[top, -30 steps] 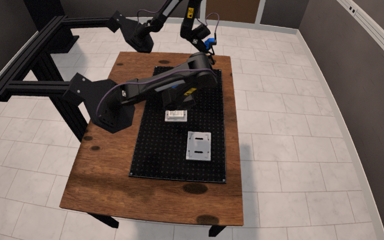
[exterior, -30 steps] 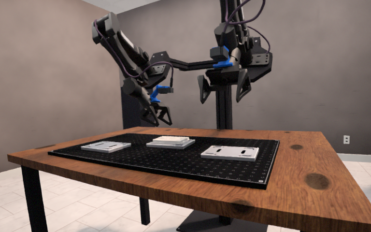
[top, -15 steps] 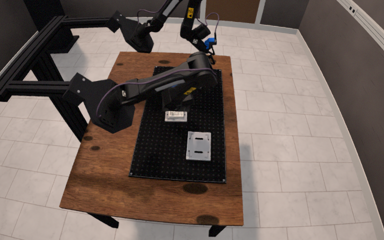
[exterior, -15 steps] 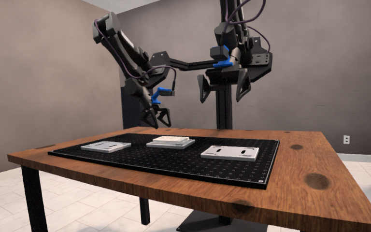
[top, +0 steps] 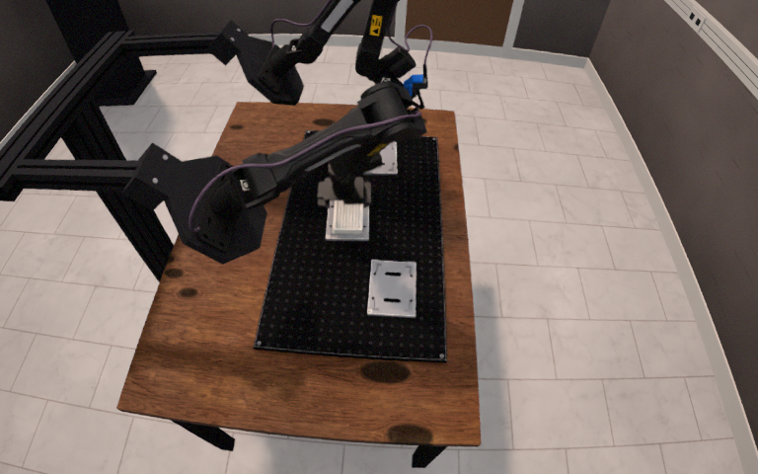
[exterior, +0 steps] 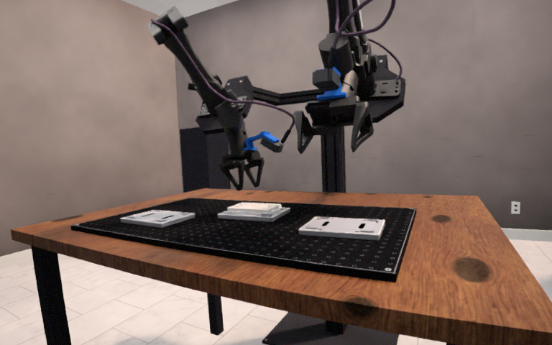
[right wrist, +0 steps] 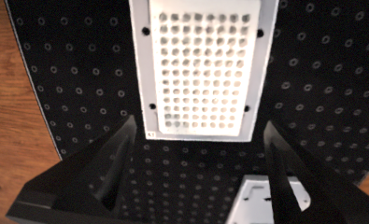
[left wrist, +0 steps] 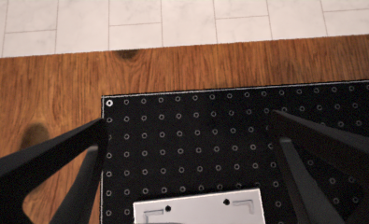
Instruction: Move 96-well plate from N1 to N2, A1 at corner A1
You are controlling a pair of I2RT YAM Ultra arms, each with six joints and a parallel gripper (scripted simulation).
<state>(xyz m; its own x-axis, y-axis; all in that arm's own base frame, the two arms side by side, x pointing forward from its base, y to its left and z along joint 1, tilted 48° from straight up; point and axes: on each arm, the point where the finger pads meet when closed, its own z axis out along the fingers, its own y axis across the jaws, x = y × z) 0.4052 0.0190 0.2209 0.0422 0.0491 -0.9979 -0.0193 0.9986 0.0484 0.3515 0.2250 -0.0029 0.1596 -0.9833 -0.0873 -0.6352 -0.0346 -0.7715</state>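
My right gripper is now 2 cm to the right of the white 96-well plate and 6 cm above it. The rest, counted from my right hand: plate nest: 14 cm ahead, 22 cm to the right, 8 cm below.
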